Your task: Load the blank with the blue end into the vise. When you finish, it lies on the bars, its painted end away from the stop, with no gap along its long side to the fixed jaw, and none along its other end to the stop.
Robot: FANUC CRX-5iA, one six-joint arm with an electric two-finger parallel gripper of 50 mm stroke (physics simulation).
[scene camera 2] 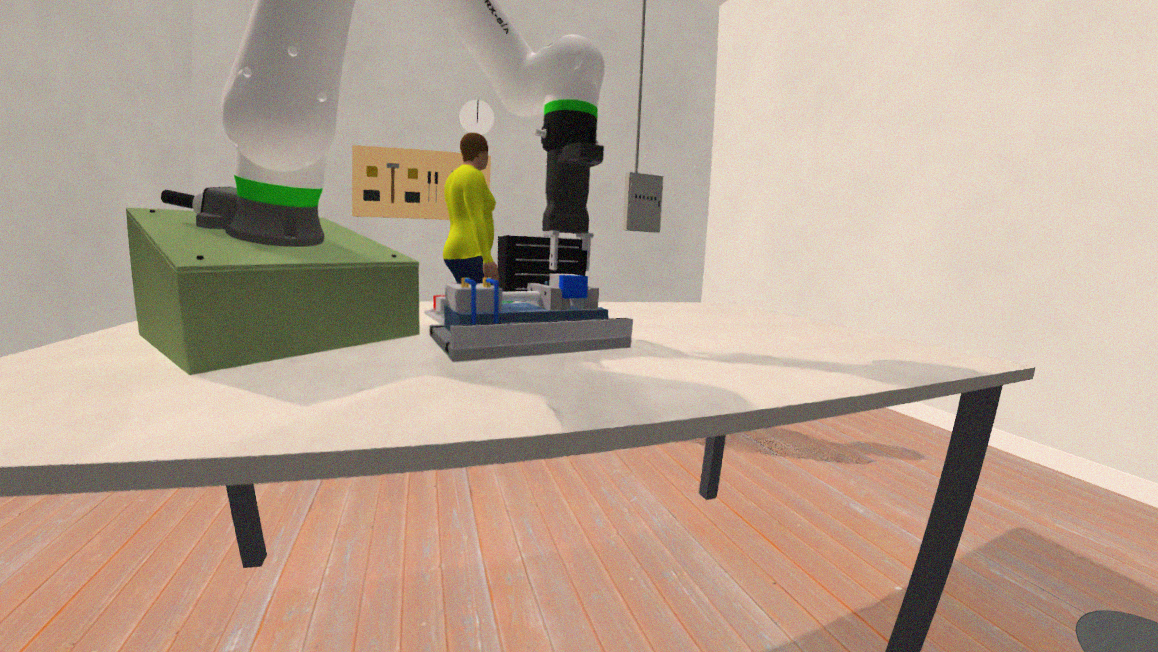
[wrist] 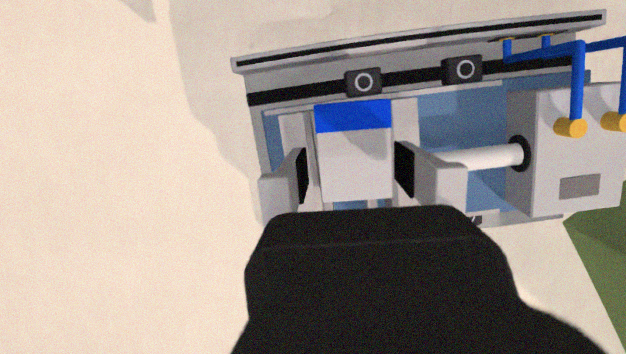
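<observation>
The blank (wrist: 355, 162), pale grey with a blue end (scene camera 2: 573, 285) (wrist: 353, 116), lies between the vise's jaws. Its blue end points to the slotted front rail. The fixed jaw (wrist: 293, 131) is left of it in the wrist view, the moving jaw (wrist: 405, 117) on the rod side. A thin dark line shows along the fixed-jaw side; I cannot tell if it is a gap. Parts of the bars (wrist: 371, 203) show beyond the plain end; the stop does not show, so contact there cannot be judged. My gripper (scene camera 2: 570, 263) (wrist: 350, 162) is open above the blank, one finger over each side, holding nothing.
A white rod (wrist: 485, 156) joins the moving jaw to the cylinder block (wrist: 560, 155) with blue hoses (scene camera 2: 495, 303) (wrist: 577, 82). Two dark clamps (wrist: 363, 82) (wrist: 462, 69) sit by the front rail (scene camera 2: 538, 333) (wrist: 420, 37). The green robot base (scene camera 2: 299, 311) stands beside the fixture.
</observation>
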